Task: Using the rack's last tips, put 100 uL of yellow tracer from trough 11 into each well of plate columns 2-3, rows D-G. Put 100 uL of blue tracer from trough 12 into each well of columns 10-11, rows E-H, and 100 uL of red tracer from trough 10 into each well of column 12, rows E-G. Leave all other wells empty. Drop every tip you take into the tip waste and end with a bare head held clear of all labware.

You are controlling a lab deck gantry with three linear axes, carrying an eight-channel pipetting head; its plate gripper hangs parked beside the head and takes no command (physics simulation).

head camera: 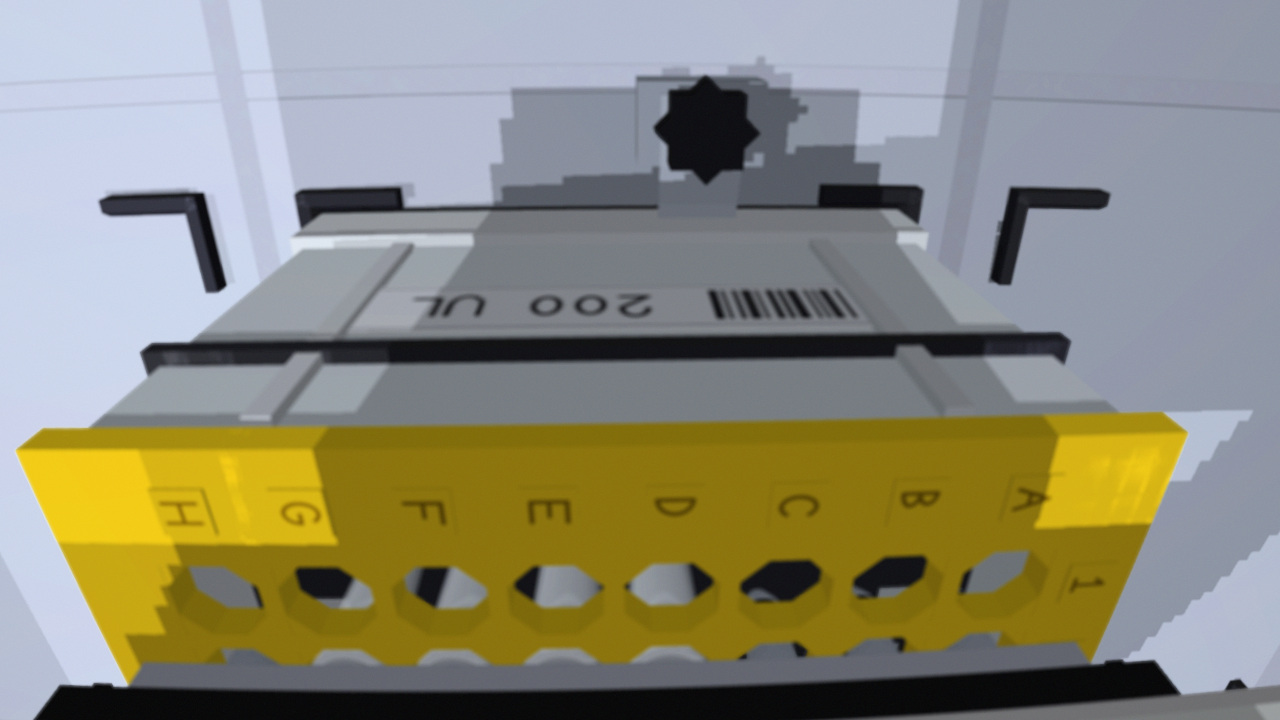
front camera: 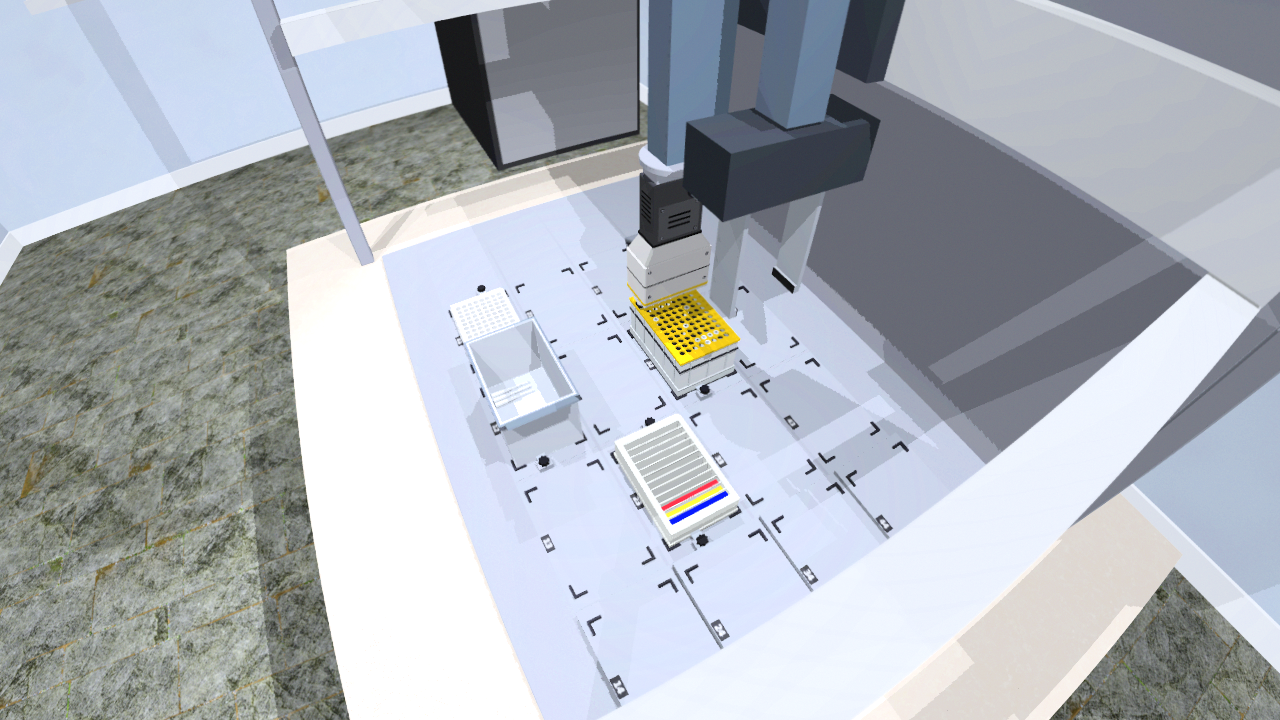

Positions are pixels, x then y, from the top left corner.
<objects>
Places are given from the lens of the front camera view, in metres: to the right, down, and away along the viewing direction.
grey wall (front camera: 994,288): 0.38, -0.08, 0.51
</objects>
